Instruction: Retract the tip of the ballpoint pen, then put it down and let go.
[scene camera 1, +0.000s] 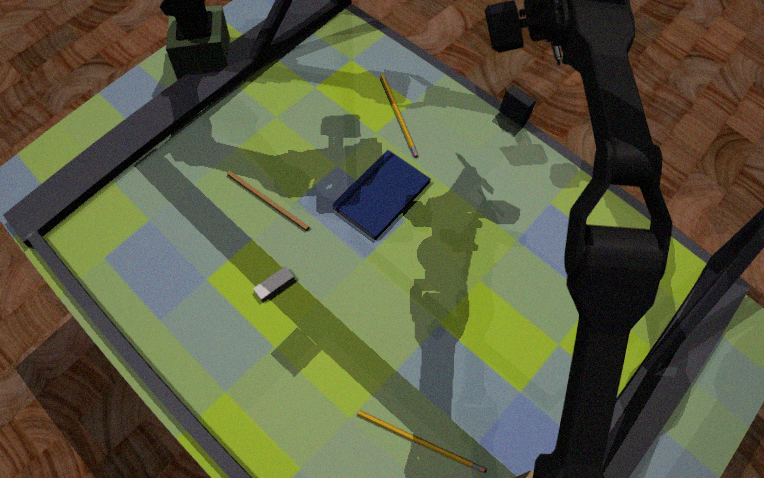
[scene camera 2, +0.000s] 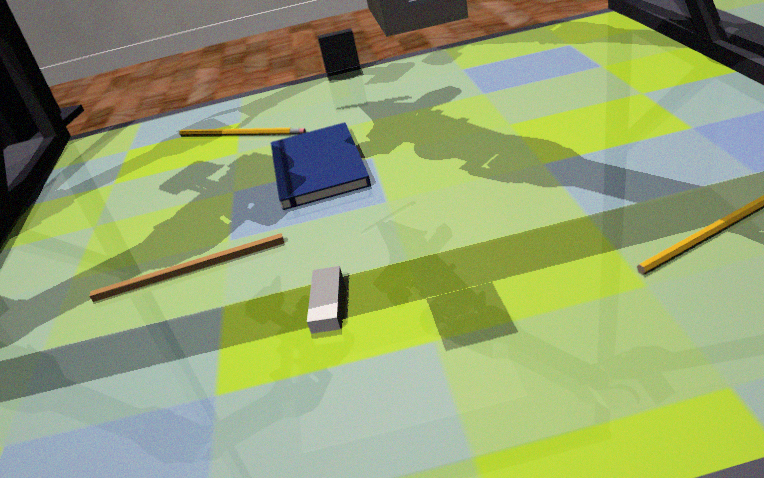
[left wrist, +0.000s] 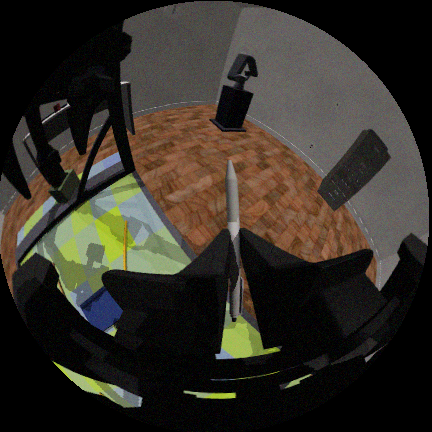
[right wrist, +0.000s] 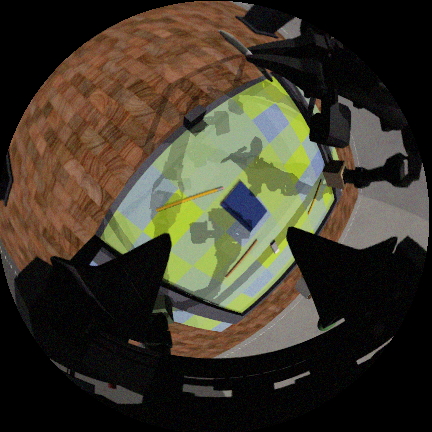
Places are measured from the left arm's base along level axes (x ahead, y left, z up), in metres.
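Pixels of known places: left gripper, fingertip midpoint: (left wrist: 233, 233) (right wrist: 245, 54); right gripper, fingertip midpoint: (left wrist: 57, 171) (right wrist: 230, 236); left arm's base, link origin: (right wrist: 344, 174); right arm's base, link origin: (scene camera 1: 194, 26) (left wrist: 59, 179) (right wrist: 155, 317).
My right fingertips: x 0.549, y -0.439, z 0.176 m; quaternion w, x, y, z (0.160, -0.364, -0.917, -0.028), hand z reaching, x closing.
Ahead of a thing's pixels: the offset from my right fingertips to its middle.
The grey ballpoint pen {dx -0.166, dy -0.096, dz -0.024 m} (left wrist: 232, 200) (right wrist: 234, 42) is held between the fingers of my left gripper (left wrist: 233, 233) (right wrist: 245, 54). In the left wrist view its tapered end points away past the fingertips, with no writing point visible there; its clip and small dark rear end show between the fingers. A small silvery part of the pen (scene camera 1: 557, 53) shows beside the left gripper at the top right of scene camera 1. The left gripper is shut on the pen, raised off the table. My right gripper (right wrist: 230, 236) (left wrist: 57, 171) is open and empty, apart from the pen.
A blue book {dx -0.078, dy +0.164, dz -0.274 m} (scene camera 1: 388, 191) (scene camera 2: 321, 160) lies mid-table. Around it lie a yellow pencil {dx +0.006, dy +0.019, dz -0.277 m} (scene camera 1: 398, 115) (scene camera 2: 242, 131), a brown stick {dx +0.056, dy +0.294, dz -0.277 m} (scene camera 1: 267, 200) (scene camera 2: 185, 268), a white-grey eraser {dx -0.058, dy +0.392, dz -0.274 m} (scene camera 1: 274, 284) (scene camera 2: 325, 295) and another yellow pencil {dx -0.371, dy +0.429, dz -0.277 m} (scene camera 1: 420, 441) (scene camera 2: 704, 236). A black block {dx -0.150, dy -0.117, dz -0.249 m} (scene camera 1: 517, 107) (scene camera 2: 339, 53) stands at the table edge.
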